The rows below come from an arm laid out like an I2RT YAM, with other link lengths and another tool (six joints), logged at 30 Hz.
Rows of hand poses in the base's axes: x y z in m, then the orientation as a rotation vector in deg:
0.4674, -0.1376, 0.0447, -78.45, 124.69, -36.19
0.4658, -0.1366, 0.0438, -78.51, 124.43, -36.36
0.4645, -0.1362, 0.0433, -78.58, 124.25, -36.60
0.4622, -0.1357, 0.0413, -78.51, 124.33, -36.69
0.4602, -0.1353, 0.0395, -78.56, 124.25, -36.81
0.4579, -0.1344, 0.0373, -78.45, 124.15, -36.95
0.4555, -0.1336, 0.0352, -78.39, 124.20, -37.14
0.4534, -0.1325, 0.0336, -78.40, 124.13, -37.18
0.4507, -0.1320, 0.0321, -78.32, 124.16, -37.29
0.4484, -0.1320, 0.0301, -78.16, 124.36, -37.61
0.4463, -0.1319, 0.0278, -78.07, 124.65, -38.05
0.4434, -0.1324, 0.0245, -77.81, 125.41, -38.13
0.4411, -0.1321, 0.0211, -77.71, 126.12, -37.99
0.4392, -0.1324, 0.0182, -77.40, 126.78, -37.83
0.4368, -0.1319, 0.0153, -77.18, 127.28, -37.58
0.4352, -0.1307, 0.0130, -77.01, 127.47, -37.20
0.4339, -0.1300, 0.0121, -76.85, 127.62, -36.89
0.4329, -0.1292, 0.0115, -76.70, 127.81, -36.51
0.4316, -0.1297, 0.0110, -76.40, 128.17, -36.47
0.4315, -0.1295, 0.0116, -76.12, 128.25, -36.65
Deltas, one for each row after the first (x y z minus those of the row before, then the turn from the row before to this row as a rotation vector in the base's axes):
-0.0016, 0.0010, -0.0009, -0.09, -0.19, 0.13
-0.0013, 0.0004, -0.0005, -0.16, -0.14, 0.07
-0.0023, 0.0005, -0.0020, -0.05, 0.00, -0.10
-0.0020, 0.0004, -0.0018, -0.09, -0.06, 0.04
-0.0023, 0.0009, -0.0022, -0.03, -0.16, -0.03
-0.0024, 0.0008, -0.0021, -0.12, -0.03, -0.10
-0.0021, 0.0011, -0.0016, -0.02, -0.05, 0.03
-0.0027, 0.0005, -0.0015, -0.05, -0.04, -0.08
-0.0023, 0.0000, -0.0020, -0.19, 0.00, -0.26
-0.0021, 0.0001, -0.0023, -0.32, 0.08, -0.30
-0.0029, -0.0005, -0.0033, -0.08, 0.40, -0.55
-0.0023, 0.0003, -0.0034, 0.01, 0.50, -0.39
-0.0019, -0.0003, -0.0029, 0.12, 0.35, -0.46
-0.0024, 0.0005, -0.0029, 0.17, 0.30, -0.31
-0.0016, 0.0012, -0.0023, 0.29, 0.12, -0.10
-0.0013, 0.0007, -0.0009, 0.25, 0.09, -0.09
-0.0010, 0.0008, -0.0006, 0.28, 0.14, -0.09
-0.0013, -0.0005, -0.0005, 0.08, 0.12, -0.33
-0.0001, 0.0002, 0.0006, -0.03, -0.12, -0.22

